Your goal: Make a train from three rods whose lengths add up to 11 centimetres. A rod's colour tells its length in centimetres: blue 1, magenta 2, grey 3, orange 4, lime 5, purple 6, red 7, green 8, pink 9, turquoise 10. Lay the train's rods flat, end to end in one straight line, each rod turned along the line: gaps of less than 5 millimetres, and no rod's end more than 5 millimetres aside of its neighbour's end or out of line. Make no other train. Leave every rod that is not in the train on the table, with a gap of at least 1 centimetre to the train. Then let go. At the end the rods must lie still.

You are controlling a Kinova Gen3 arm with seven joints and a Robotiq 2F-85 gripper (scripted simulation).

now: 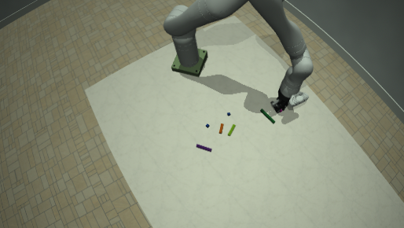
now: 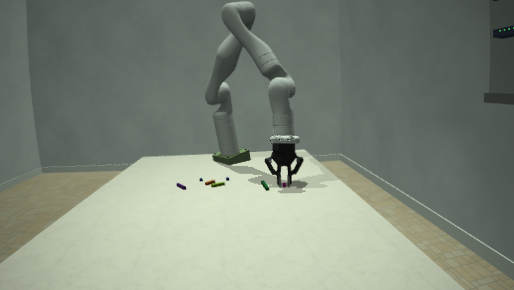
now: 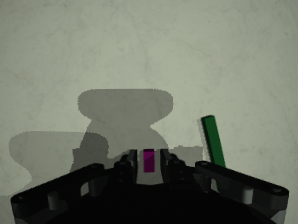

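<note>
Now: hand 1 cm above the magenta rod. The rest, counted from my hand: lime rod: 23 cm to the right, 2 cm behind, 1 cm below; then green rod: 7 cm to the right, 1 cm below; then orange rod: 27 cm to the right, 4 cm behind, 1 cm below.
</note>
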